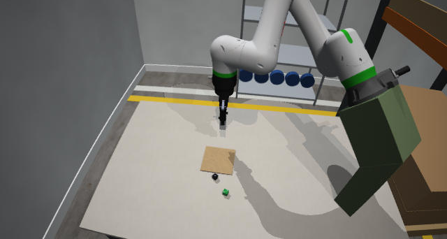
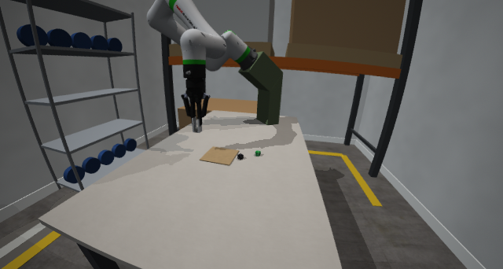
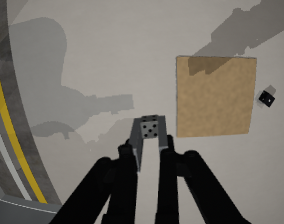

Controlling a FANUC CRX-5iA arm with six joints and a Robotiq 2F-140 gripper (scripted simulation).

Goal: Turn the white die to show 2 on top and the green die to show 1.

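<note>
The green die is 28 cm to the left of my hand and 13 cm below it. Also, from my hand: mat 2 cm ahead, 11 cm to the left, 13 cm below; then black die 4 cm ahead, 20 cm to the left, 13 cm below; then white die 3 cm below.
</note>
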